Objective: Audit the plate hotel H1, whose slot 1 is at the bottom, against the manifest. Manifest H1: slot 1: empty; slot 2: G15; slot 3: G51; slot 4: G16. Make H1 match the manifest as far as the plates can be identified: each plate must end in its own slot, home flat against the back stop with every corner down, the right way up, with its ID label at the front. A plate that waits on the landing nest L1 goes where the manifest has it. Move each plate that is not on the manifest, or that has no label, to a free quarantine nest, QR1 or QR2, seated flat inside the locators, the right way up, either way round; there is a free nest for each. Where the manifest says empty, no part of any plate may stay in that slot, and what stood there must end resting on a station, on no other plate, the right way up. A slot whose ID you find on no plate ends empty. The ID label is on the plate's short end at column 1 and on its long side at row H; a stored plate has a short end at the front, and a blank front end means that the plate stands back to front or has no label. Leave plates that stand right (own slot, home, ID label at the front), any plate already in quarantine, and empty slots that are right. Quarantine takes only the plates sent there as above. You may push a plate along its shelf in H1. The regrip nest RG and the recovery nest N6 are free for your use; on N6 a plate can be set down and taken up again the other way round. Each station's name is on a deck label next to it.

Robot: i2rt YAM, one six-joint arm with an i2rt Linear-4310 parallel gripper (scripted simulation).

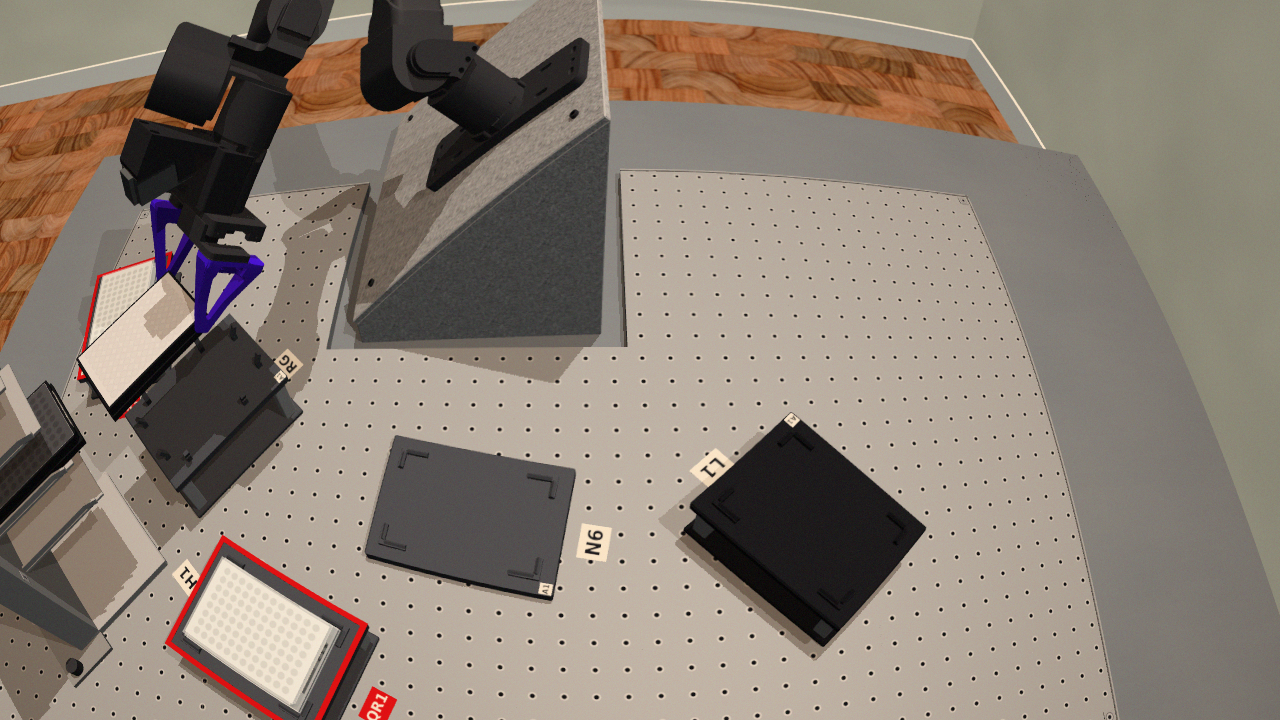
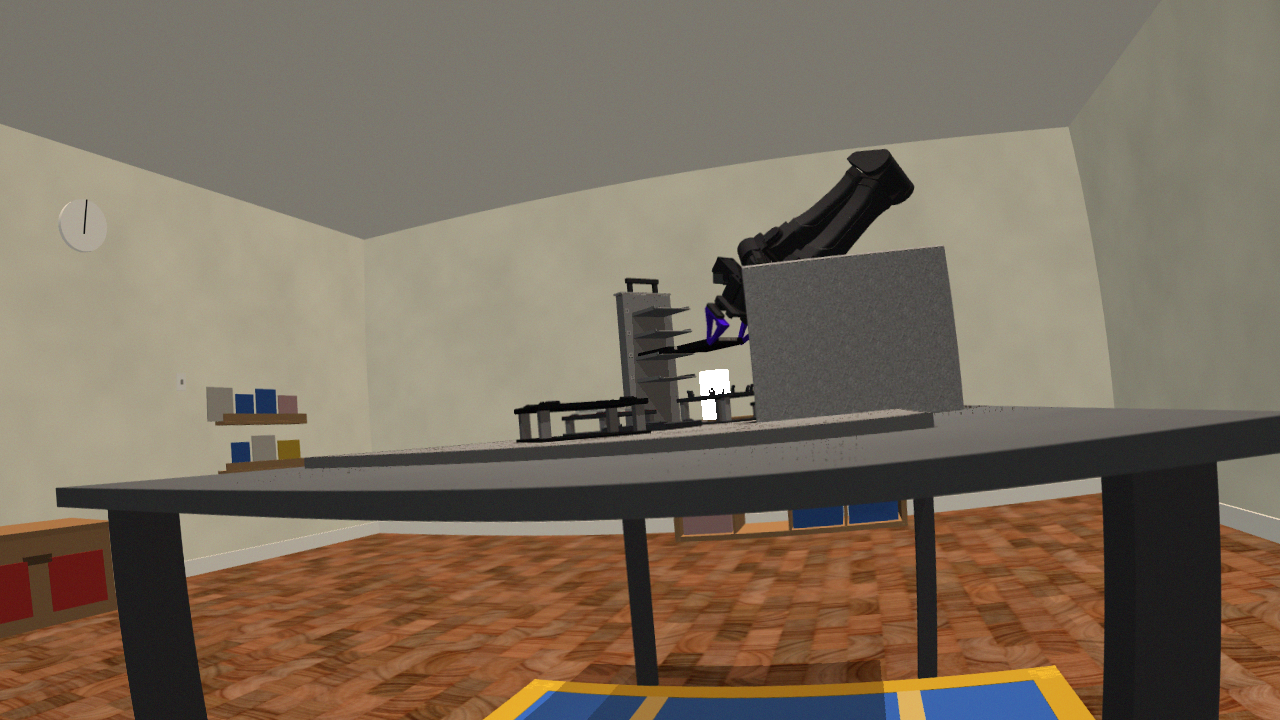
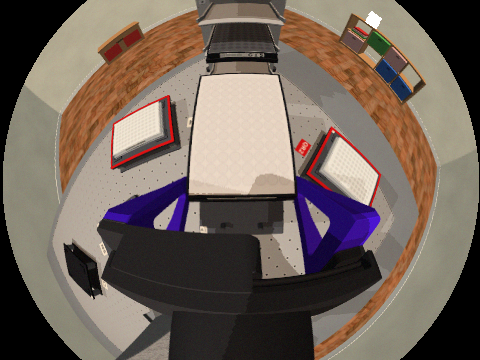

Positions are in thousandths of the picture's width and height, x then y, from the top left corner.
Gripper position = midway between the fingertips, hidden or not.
I see my gripper (image 1: 141, 427), a white plate (image 1: 214, 892), a white plate (image 1: 93, 403), a plate hotel H1 (image 2: 518, 551), a regrip nest RG (image 1: 154, 565) and an N6 deck label (image 1: 464, 751).
My gripper also shows in image 2 (image 2: 566, 477) and in image 3 (image 3: 503, 507). The regrip nest RG also shows in image 3 (image 3: 501, 604).
